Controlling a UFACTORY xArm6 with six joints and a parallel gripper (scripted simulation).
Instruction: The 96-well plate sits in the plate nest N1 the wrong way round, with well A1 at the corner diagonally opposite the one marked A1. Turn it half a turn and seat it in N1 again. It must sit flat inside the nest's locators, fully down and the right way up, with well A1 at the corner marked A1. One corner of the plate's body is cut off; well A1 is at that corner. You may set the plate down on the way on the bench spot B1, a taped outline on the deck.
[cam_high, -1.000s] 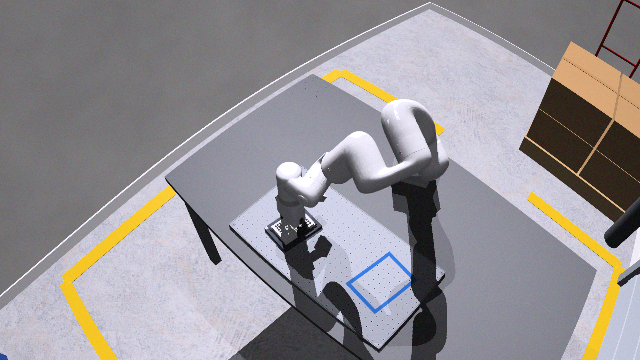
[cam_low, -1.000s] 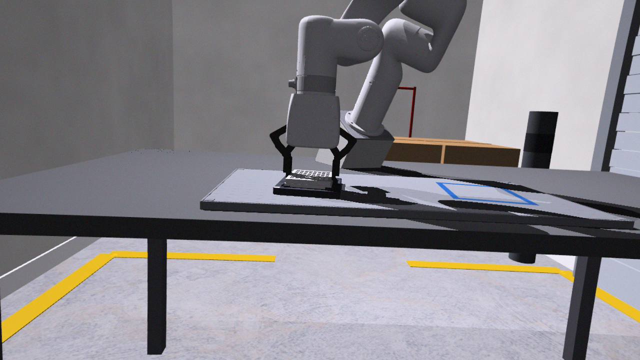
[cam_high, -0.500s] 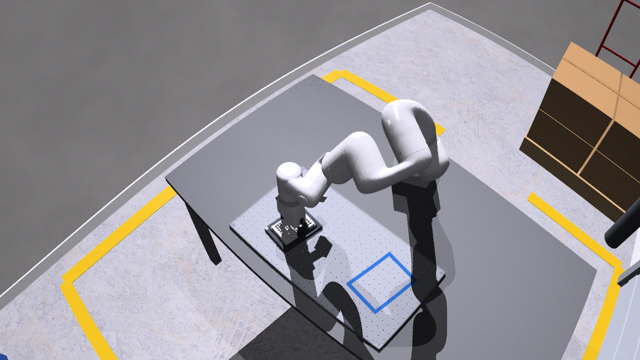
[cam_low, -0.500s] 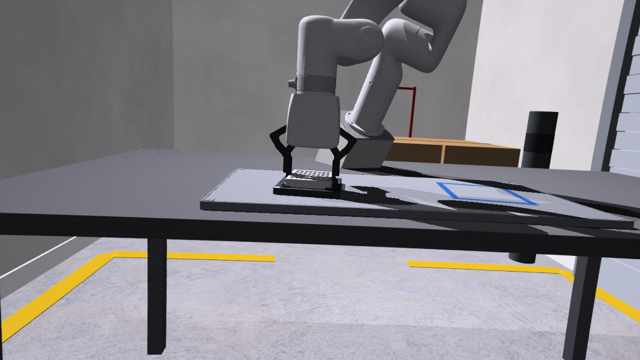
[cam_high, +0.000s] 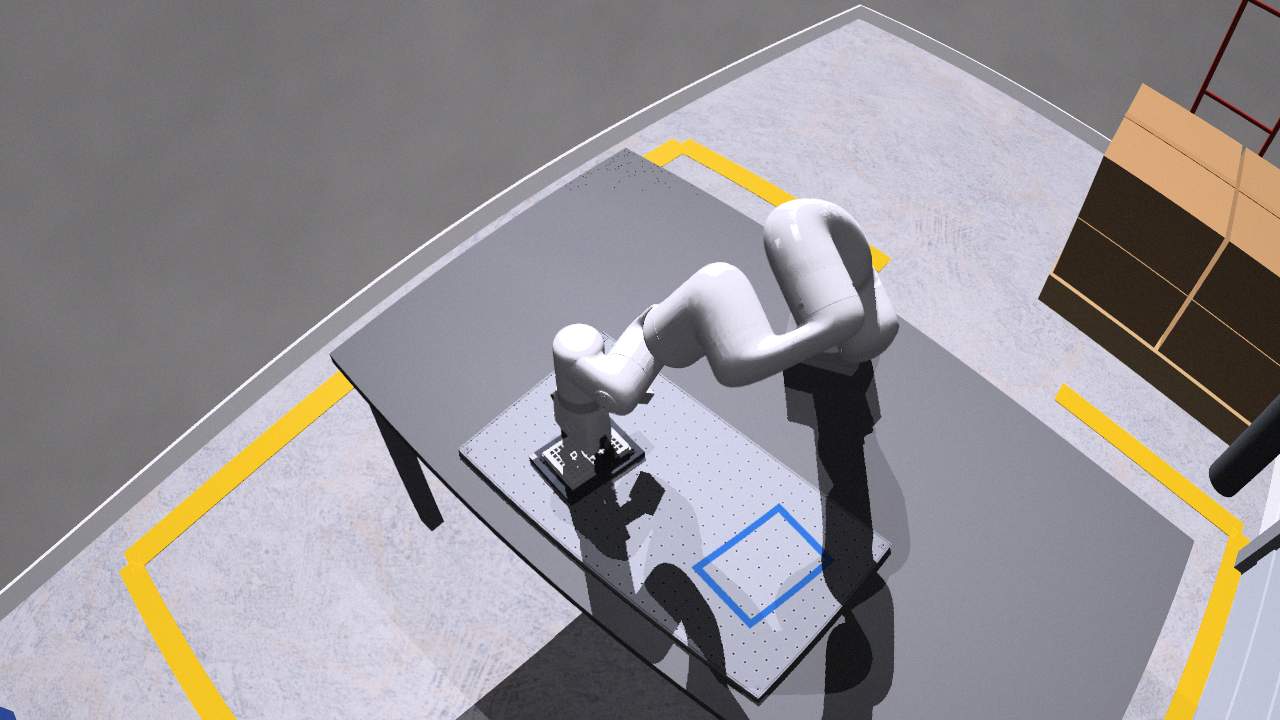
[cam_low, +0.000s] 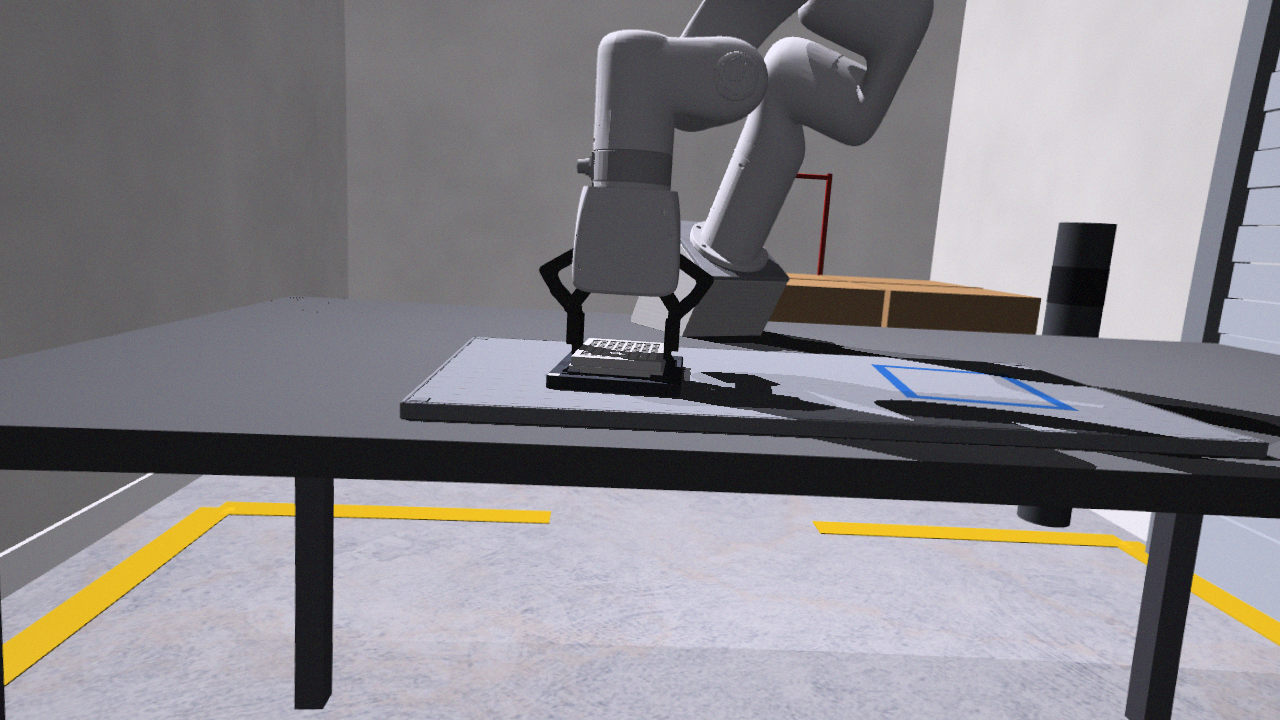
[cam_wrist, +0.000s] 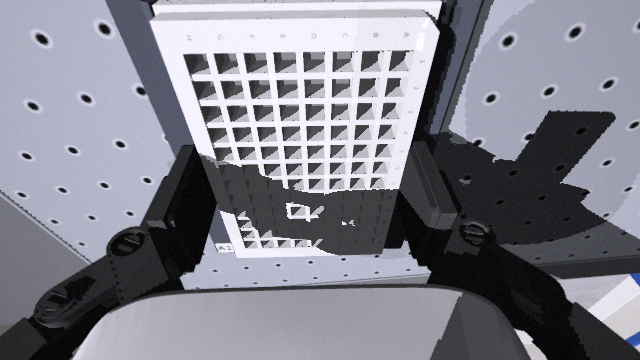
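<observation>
My hand is 30 mm above the plate nest N1. From my hand the other things lie so: A1 label: 70 mm to the right, 60 mm ahead, 20 mm below; white 96-well plate: 10 mm below.
</observation>
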